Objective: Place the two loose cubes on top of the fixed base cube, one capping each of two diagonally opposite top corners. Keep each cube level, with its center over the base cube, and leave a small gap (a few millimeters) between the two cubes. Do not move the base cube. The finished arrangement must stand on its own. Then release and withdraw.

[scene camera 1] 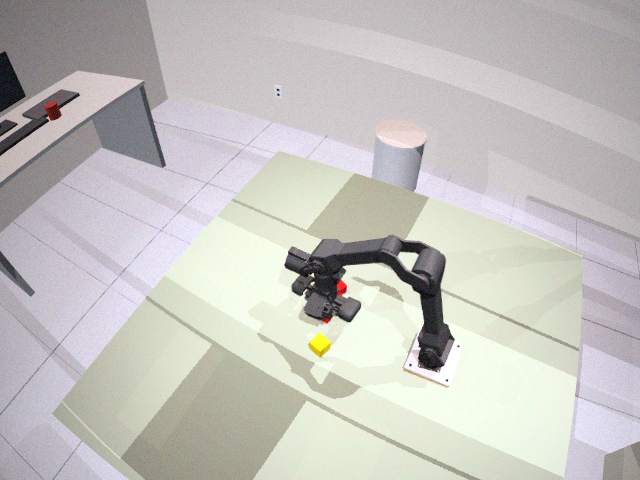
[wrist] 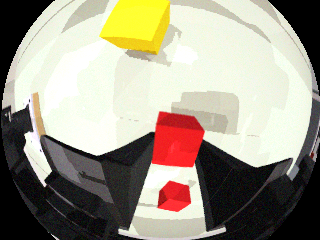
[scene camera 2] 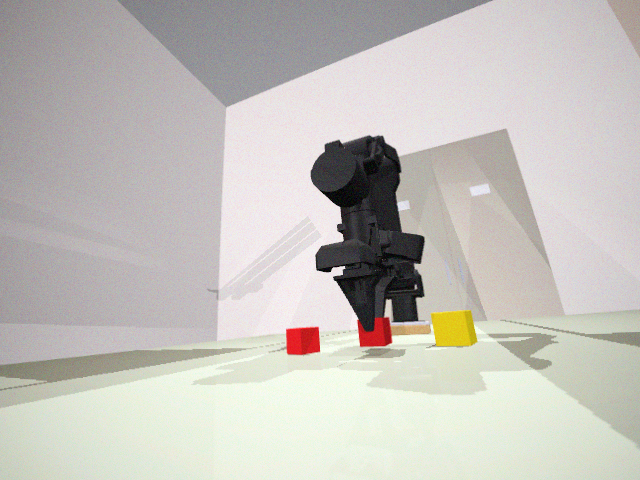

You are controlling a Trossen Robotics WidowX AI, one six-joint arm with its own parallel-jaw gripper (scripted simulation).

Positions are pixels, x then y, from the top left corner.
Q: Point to a red cube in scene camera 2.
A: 302, 340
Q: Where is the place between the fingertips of the gripper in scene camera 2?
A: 374, 330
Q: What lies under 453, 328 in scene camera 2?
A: A yellow cube.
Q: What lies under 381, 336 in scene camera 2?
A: A red cube.
